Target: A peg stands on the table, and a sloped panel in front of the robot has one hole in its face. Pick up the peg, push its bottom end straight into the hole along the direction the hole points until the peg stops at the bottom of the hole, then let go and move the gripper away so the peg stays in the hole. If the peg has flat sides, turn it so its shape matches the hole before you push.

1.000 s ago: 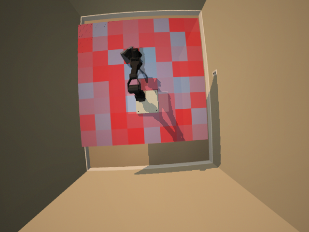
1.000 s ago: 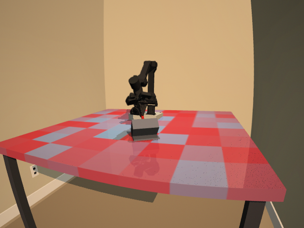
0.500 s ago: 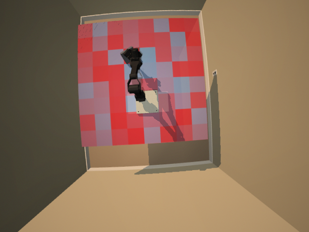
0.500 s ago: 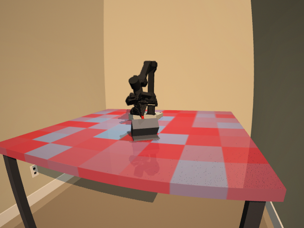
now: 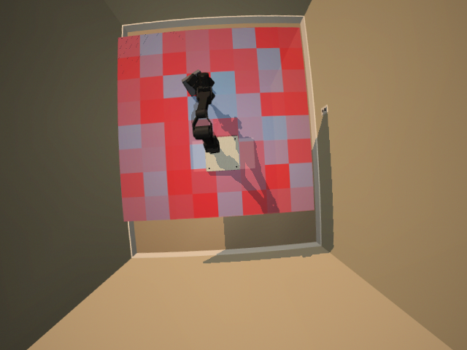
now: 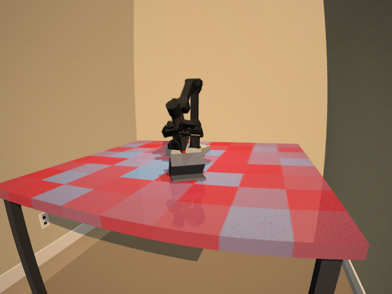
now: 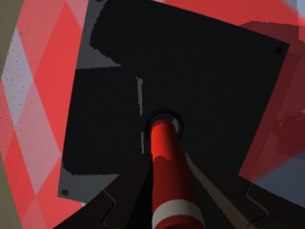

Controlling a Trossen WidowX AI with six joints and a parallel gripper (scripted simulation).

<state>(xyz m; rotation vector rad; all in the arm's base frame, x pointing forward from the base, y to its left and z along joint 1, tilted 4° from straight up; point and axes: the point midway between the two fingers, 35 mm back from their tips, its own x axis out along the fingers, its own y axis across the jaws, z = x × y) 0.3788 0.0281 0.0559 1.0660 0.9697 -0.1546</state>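
My gripper tip is 4 cm short of the dark sloped panel, 2 cm to the right of it and 5 cm above it. From my gripper tip the other things lie so: red peg 1 cm behind, 1 cm above.
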